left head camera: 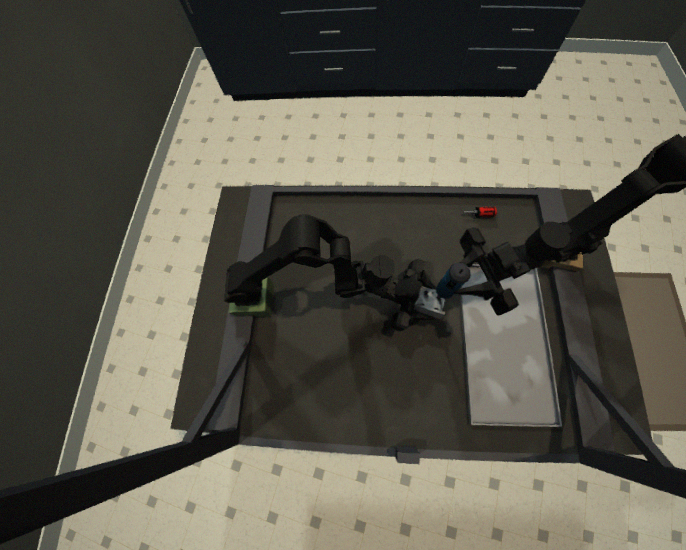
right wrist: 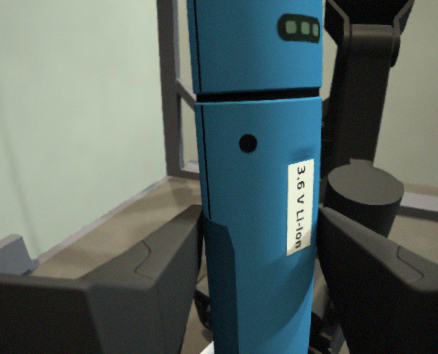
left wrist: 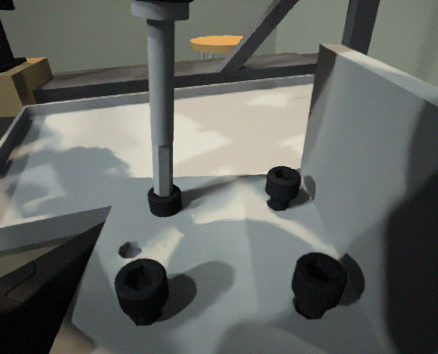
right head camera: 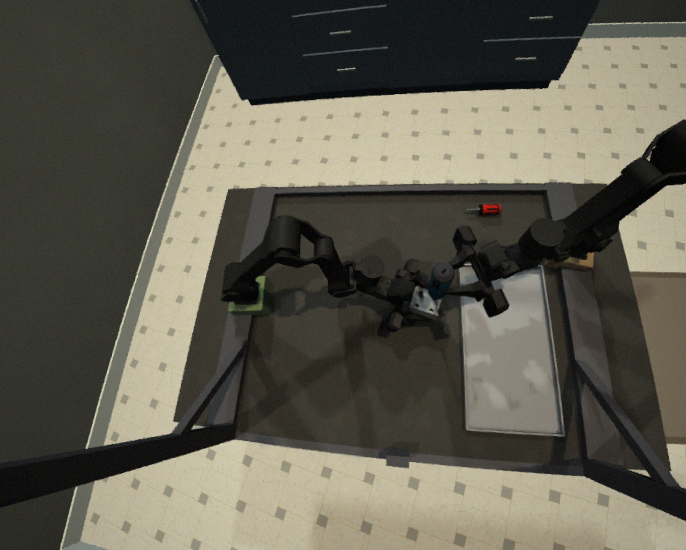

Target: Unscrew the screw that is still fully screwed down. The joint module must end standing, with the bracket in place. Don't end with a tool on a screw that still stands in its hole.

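Places are measured from the left arm's base along level axes (x left, y back, z up), in metres.
Pixels of known places: left gripper, fingertip midpoint: (left head camera: 438, 306) (left wrist: 221, 224) (right head camera: 434, 306); right gripper, fingertip midpoint: (right wrist: 259, 217); left arm's base, origin of the base link: (left head camera: 248, 293) (right head camera: 246, 293).
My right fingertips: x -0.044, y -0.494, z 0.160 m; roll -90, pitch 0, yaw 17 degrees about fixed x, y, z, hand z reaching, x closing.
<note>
Ahead of a thing's pixels: the offset from my right fingertips to its top centre. "*": to the spot under its first point.
The pale grey bracket (left head camera: 429, 307) (right head camera: 424, 308) (left wrist: 225, 240) sits on the joint module, whose body is mostly hidden under my left gripper (left head camera: 409, 295) (right head camera: 402, 295), shut on the module. In the left wrist view, three screws {dx -0.020, dy +0.001, dz -0.143 m} (left wrist: 283, 184) {dx +0.025, dy +0.021, dz -0.144 m} (left wrist: 142, 285) {dx -0.008, dy +0.034, dz -0.144 m} (left wrist: 319, 280) stand raised with shanks showing. A fourth screw {dx +0.013, dy -0.012, dz -0.149 m} (left wrist: 165, 204) has its head down on the bracket, and the driver's bit stands in it. My right gripper (left head camera: 456, 279) (right head camera: 445, 279) (right wrist: 259, 217) is shut on the blue electric screwdriver {dx +0.002, dy -0.003, dz +0.089 m} (left head camera: 450, 284) (right head camera: 439, 285) (right wrist: 255, 190), held nearly upright. Its shaft {* dx +0.011, dy -0.007, dz -0.117 m} (left wrist: 161, 90) shows above the bracket.
A small hole {* dx +0.026, dy +0.000, dz -0.157 m} (left wrist: 130, 249) lies beside the lower screw. A pale tray {dx -0.094, dy -0.191, dz -0.205 m} (left head camera: 509, 366) (right head camera: 509, 372) lies right of the module. A red screwdriver {dx +0.292, dy -0.184, dz -0.191 m} (left head camera: 487, 211) (right head camera: 491, 209) lies at the back right. A green block {dx +0.044, dy +0.494, dz -0.160 m} (left head camera: 249, 309) (right head camera: 250, 307) is at the left edge, a tan block {dx +0.146, dy -0.390, dz -0.174 m} (left head camera: 572, 262) (right head camera: 582, 261) at the right.
</note>
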